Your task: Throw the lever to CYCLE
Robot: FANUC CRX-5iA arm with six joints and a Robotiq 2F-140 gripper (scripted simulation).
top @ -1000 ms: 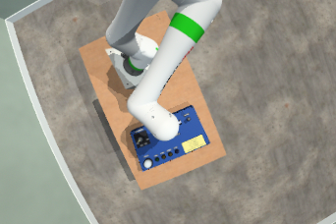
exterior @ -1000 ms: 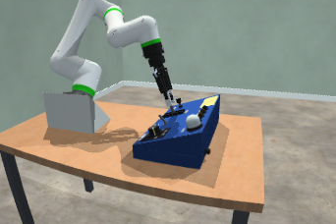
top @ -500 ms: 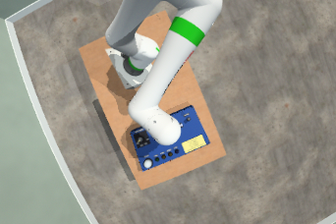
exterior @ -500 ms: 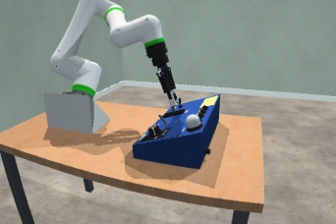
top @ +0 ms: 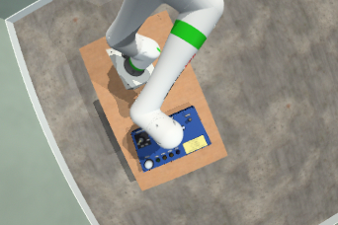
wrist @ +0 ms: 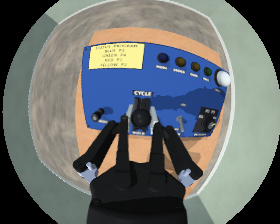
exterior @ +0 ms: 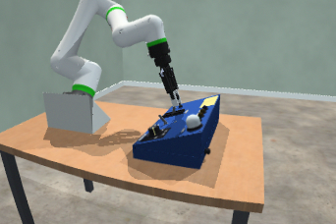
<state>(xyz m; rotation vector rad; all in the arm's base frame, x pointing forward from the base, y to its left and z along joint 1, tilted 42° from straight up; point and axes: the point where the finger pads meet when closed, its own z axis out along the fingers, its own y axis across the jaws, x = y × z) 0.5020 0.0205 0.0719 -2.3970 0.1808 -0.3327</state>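
Now: the black ball-topped lever 40 mm below my hand. Also, from my hand: small black toggle (10 mm behind, 120 mm to the left, 60 mm below); then blue sloped console (30 mm ahead, 70 mm to the right, 80 mm below).
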